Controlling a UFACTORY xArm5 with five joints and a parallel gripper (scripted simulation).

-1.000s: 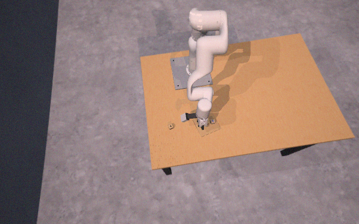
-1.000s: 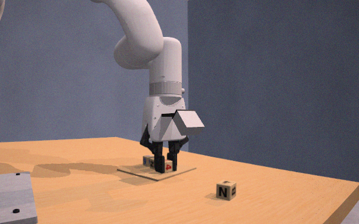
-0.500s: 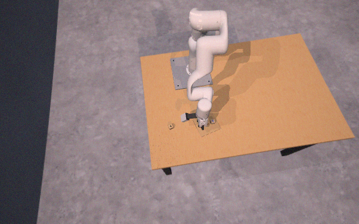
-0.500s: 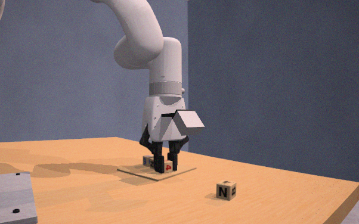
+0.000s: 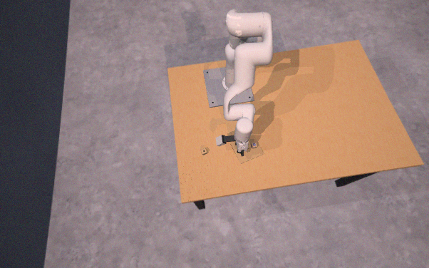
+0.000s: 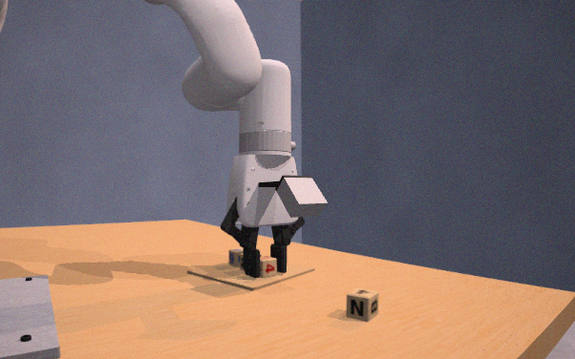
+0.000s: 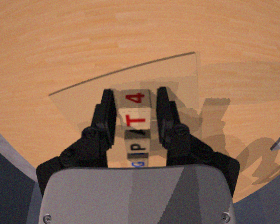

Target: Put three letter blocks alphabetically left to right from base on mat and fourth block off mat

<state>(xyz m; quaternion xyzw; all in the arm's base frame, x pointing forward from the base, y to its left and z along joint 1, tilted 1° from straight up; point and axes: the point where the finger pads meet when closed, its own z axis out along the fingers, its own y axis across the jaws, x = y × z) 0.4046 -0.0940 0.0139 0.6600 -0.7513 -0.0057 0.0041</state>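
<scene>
My gripper is now 10 mm above the red-lettered block. From my hand the other things lie so: blue-lettered block 10 mm ahead, 80 mm to the left, 10 mm below; then black-lettered block 30 mm behind, 190 mm to the right, 10 mm below; then thin tan mat 10 mm ahead, 40 mm to the left, 20 mm below.
</scene>
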